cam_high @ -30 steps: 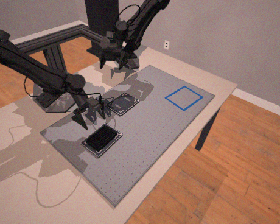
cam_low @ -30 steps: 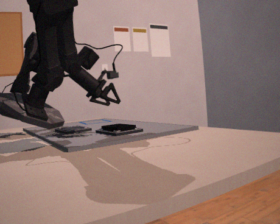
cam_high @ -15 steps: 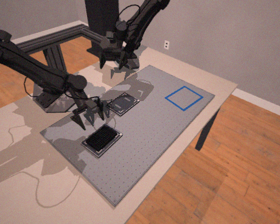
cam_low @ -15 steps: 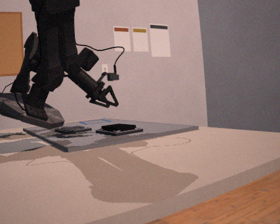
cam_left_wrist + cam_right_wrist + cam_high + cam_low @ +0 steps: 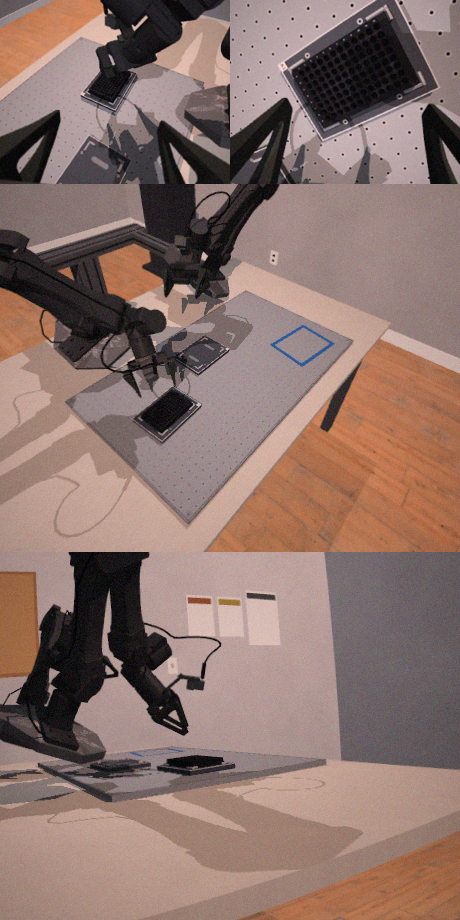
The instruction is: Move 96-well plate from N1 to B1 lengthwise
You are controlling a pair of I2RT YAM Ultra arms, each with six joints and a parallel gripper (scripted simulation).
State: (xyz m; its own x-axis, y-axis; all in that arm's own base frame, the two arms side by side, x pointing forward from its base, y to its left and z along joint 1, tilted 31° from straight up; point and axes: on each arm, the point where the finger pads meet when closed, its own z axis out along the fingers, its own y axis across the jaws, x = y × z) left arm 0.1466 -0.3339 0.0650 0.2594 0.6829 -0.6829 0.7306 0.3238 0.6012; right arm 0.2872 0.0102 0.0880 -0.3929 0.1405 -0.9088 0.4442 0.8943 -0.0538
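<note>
The black 96-well plate is 80 mm below my right hand, 20 mm ahead of it and 10 mm to the left of it. From my right hand the other things lie so: dark nest (90 mm below, 20 mm ahead, 10 mm to the left).
</note>
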